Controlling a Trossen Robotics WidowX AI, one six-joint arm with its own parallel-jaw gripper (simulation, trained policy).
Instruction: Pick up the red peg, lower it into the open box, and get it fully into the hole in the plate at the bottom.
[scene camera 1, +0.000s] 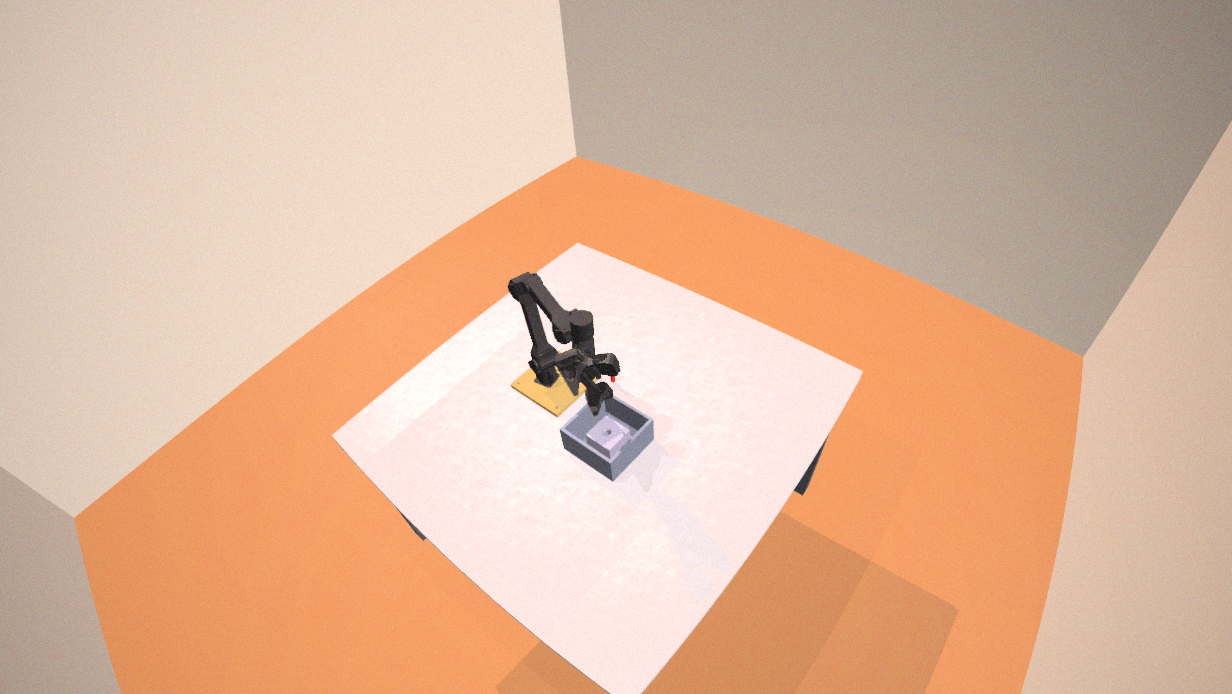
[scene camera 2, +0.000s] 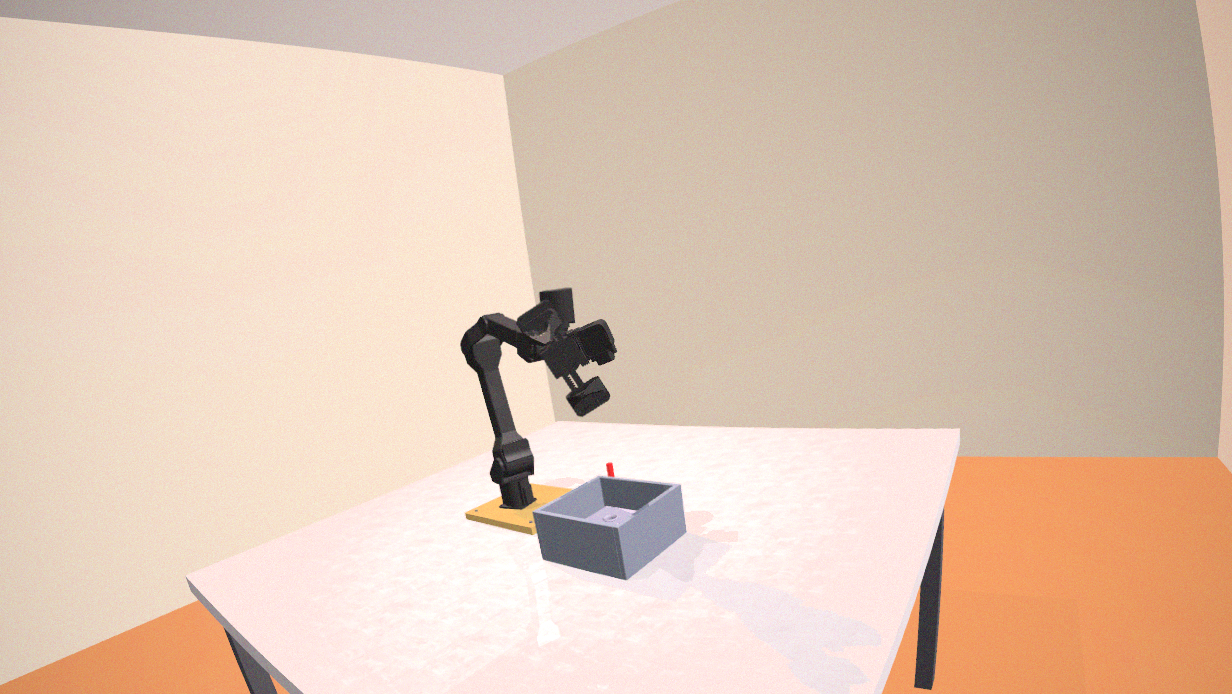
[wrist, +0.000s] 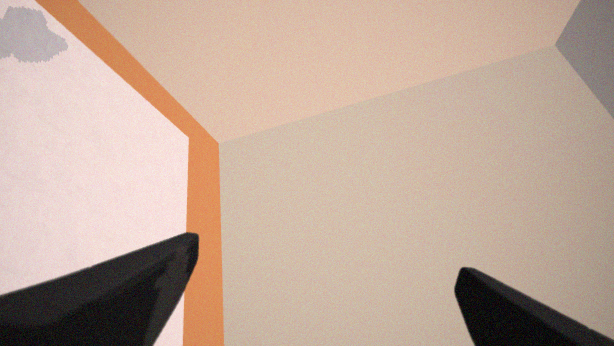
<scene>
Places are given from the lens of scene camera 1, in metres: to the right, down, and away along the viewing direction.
my gripper (scene camera 1: 585, 405): -0.07, 0.14, 1.30
grey box (scene camera 1: 641, 425): 0.07, 0.23, 1.64
pale plate (scene camera 1: 607, 436): -0.02, 0.26, 1.60
</scene>
